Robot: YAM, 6 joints.
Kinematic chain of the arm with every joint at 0, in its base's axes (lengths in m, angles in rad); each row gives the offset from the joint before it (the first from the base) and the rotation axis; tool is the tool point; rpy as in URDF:
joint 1: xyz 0 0 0.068 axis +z
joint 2: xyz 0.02 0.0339 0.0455 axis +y
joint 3: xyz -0.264 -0.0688 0 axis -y
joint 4: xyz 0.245 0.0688 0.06 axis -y
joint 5: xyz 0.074 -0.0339 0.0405 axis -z
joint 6: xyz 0.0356 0 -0.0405 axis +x
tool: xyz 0 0 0 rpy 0 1.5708 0
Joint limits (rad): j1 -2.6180..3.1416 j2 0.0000..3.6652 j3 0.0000..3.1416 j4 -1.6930..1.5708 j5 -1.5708..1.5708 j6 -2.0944..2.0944
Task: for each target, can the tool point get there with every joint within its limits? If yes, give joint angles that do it. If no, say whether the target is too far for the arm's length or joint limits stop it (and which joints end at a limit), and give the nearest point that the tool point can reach.
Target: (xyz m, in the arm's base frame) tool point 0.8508 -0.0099 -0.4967
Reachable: no: too far | nearest point 0.5320 -0.0062 -0.2435 | short by 0.407 m
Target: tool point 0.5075 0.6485 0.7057
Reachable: no: too far | nearest point 0.3228 0.4125 0.4848 | short by 0.372 m
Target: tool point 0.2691 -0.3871 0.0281
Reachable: yes | joints -1.0288 2.5734 1.3390 1.0598 -1.0467 -0.2752
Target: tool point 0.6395 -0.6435 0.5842
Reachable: no: too far | nearest point 0.4038 -0.4063 0.4068 | short by 0.379 m
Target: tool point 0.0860 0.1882 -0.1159
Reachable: yes | joints 1.1645 2.8204 1.1147 -0.8341 0.1296 1.1502
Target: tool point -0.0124 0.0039 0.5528
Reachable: yes | joints 1.0575 0.5850 1.4395 -0.1510 -0.3661 -1.4109
